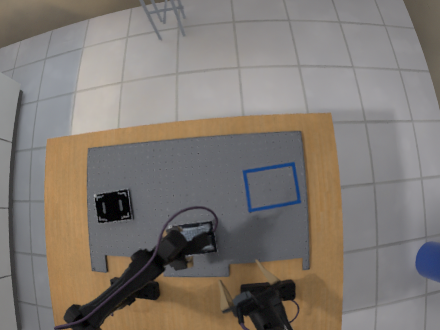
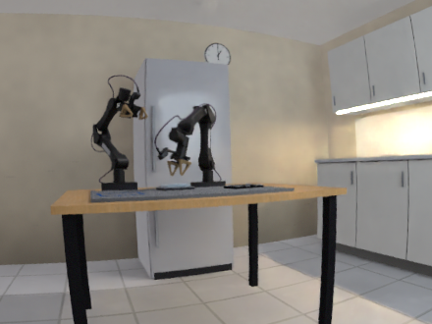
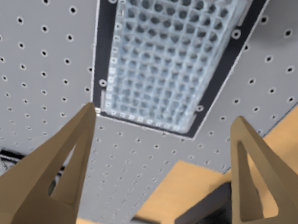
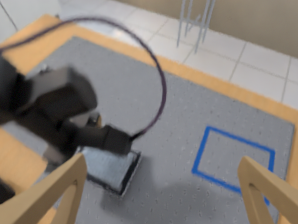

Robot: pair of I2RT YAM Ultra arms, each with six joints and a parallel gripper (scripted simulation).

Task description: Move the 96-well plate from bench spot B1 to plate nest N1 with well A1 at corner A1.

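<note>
Now: the 96-well plate 10 mm ahead of my left hand, 10 mm to the right of it and 60 mm below it.
</note>
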